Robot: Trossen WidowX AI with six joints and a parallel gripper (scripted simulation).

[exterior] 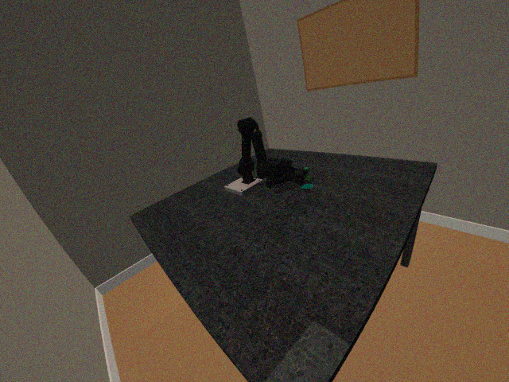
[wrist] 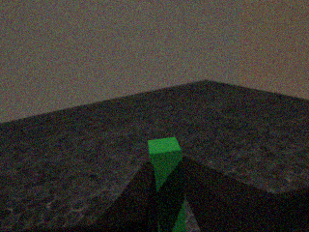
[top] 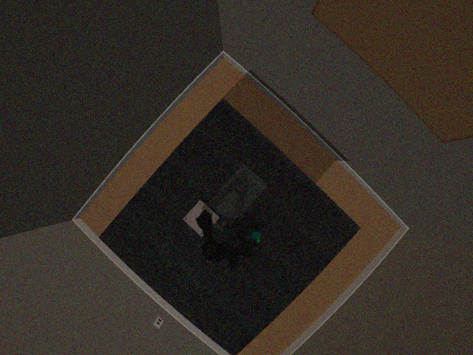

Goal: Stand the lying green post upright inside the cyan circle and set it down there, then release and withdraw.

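My gripper tip is now 90 mm above the cyan circle and 10 mm past it. Also, from my gripper tip: green post: 20 mm below.
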